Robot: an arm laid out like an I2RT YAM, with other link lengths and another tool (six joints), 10 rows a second.
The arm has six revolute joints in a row. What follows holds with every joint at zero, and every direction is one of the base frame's. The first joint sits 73.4 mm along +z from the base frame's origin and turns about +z. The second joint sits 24.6 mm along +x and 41.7 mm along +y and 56 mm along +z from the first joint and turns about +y. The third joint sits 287.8 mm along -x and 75 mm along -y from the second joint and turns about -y. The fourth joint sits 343 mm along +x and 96.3 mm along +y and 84 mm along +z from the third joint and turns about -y. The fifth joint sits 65.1 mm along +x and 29.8 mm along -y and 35.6 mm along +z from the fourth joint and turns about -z. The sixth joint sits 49.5 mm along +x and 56.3 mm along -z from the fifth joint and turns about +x. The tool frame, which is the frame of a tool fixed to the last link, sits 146 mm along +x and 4 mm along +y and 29 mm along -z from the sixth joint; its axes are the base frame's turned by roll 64.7, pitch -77.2 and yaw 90 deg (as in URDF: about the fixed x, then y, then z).
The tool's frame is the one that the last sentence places.
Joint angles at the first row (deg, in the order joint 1, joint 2, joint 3, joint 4, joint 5, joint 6):
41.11, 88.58, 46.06, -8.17, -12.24, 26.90
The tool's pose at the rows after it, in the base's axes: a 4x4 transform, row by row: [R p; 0 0 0 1], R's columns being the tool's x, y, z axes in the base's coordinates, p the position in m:
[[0.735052 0.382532 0.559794 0.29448], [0.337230 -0.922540 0.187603 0.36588], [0.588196 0.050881 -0.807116 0.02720], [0 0 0 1]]
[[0.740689 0.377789 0.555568 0.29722], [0.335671 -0.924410 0.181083 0.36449], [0.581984 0.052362 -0.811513 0.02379], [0 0 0 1]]
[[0.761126 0.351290 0.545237 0.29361], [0.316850 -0.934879 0.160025 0.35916], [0.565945 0.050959 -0.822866 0.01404], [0 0 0 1]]
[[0.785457 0.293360 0.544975 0.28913], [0.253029 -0.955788 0.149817 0.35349], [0.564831 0.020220 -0.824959 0.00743], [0 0 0 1]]
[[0.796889 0.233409 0.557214 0.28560], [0.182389 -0.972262 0.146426 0.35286], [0.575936 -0.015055 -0.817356 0.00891], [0 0 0 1]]
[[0.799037 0.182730 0.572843 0.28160], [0.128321 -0.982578 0.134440 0.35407], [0.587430 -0.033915 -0.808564 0.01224], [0 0 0 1]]
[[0.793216 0.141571 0.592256 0.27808], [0.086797 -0.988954 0.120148 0.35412], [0.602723 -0.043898 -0.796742 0.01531], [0 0 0 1]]
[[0.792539 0.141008 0.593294 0.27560], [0.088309 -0.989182 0.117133 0.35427], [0.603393 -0.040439 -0.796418 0.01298], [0 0 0 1]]
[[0.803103 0.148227 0.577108 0.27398], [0.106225 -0.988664 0.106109 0.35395], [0.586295 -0.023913 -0.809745 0.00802], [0 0 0 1]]
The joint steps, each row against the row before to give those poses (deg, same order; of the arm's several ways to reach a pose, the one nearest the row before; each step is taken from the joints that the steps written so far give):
-1.00, 1.03, 1.61, -0.12, 0.09, -1.36
-0.38, 0.75, 0.29, 0.01, -0.08, -0.02
-0.01, 0.08, -1.42, 0.79, 0.72, 1.62
0.00, -1.49, -3.32, 3.09, 0.93, 3.87
0.73, -2.08, -2.75, 2.94, 1.67, 4.30
1.40, -1.83, -1.80, 1.71, 2.60, 3.60
1.40, -1.72, -1.60, 1.35, 2.78, 2.65
0.42, 0.03, -0.37, 0.32, 0.46, 0.19
0.01, 1.11, 0.85, -1.32, -0.27, -0.35

